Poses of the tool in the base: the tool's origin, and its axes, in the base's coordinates. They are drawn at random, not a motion.
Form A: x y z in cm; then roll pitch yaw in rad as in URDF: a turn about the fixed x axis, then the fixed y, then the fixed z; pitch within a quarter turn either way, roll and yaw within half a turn.
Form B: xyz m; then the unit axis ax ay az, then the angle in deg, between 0 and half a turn. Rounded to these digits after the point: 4 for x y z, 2 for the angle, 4 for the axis.
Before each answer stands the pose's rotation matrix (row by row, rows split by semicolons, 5 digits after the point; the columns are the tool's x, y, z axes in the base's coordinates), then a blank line. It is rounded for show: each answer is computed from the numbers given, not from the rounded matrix.
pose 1, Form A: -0.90 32.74 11.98 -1.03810 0.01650 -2.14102
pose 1, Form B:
-0.53975 0.43518 0.72062; -0.84167 -0.26219 -0.47208; -0.01650 -0.86132 0.50779

-0.0090 0.3274 0.1198 -0.2553 0.4834 -0.8374 130.32
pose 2, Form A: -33.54 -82.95 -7.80 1.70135 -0.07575 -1.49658
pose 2, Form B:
0.07394 -0.13539 -0.98803; -0.99439 0.06517 -0.08334; 0.07568 0.98865 -0.12981

-0.3354 -0.8295 -0.0780 0.6170 -0.6122 -0.4944 119.69
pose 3, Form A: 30.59 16.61 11.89 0.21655 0.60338 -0.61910
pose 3, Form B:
0.67060 0.66604 0.32664; -0.47783 0.72463 -0.49657; -0.56743 0.17692 0.80419

0.3059 0.1661 0.1189 0.4208 0.5586 -0.7147 53.15
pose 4, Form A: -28.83 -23.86 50.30 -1.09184 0.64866 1.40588
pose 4, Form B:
0.13083 -0.54262 -0.82973; 0.78608 -0.45321 0.42033; -0.60412 -0.70722 0.36725

-0.2883 -0.2386 0.5030 -0.6417 -0.1284 0.7561 118.53
